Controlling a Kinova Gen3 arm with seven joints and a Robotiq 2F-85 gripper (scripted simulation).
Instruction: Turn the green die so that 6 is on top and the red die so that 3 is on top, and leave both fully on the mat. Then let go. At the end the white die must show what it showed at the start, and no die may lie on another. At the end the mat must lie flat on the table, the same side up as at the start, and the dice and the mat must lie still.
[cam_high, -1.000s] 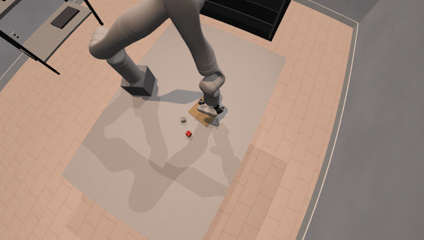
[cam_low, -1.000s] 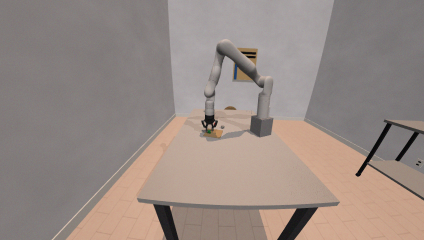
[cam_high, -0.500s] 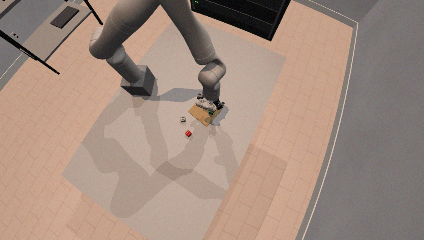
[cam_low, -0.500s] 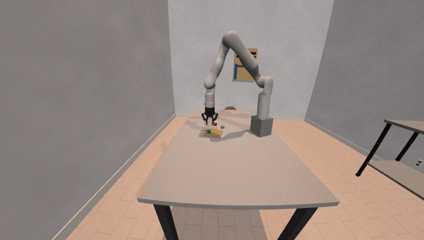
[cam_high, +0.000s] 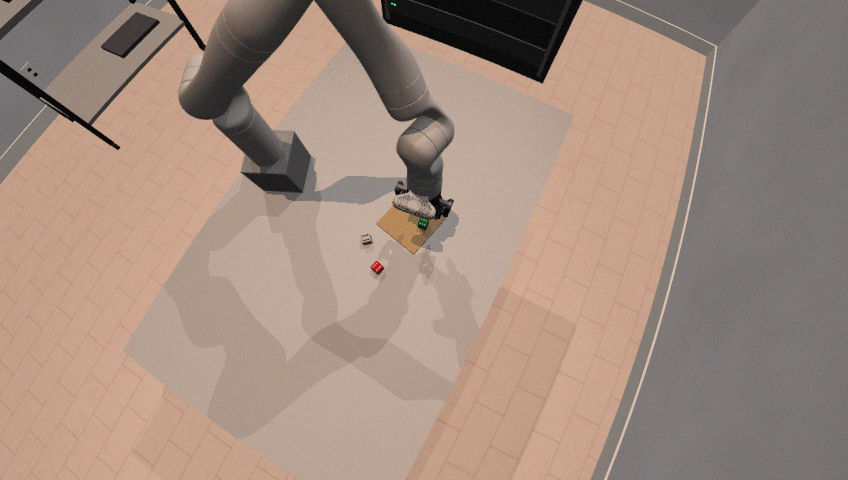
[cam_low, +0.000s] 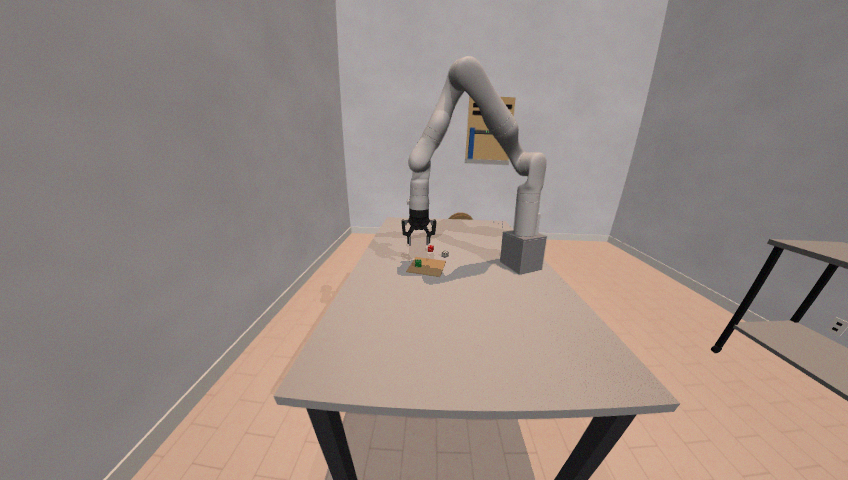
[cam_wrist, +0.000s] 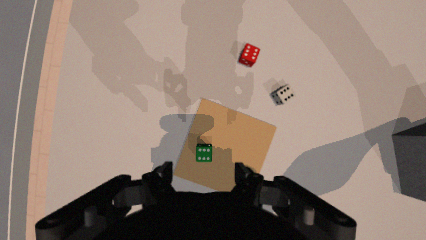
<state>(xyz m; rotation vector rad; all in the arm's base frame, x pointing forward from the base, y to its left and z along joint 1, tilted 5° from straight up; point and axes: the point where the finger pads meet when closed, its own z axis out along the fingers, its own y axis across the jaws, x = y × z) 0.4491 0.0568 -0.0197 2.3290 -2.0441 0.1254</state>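
The red die lies 5 cm behind my hand, 17 cm to the right of it and 10 cm below it. Round my hand: white die 12 cm behind, 11 cm to the right, 10 cm below; then green die 10 cm below; then tan mat 4 cm behind, 11 cm below.
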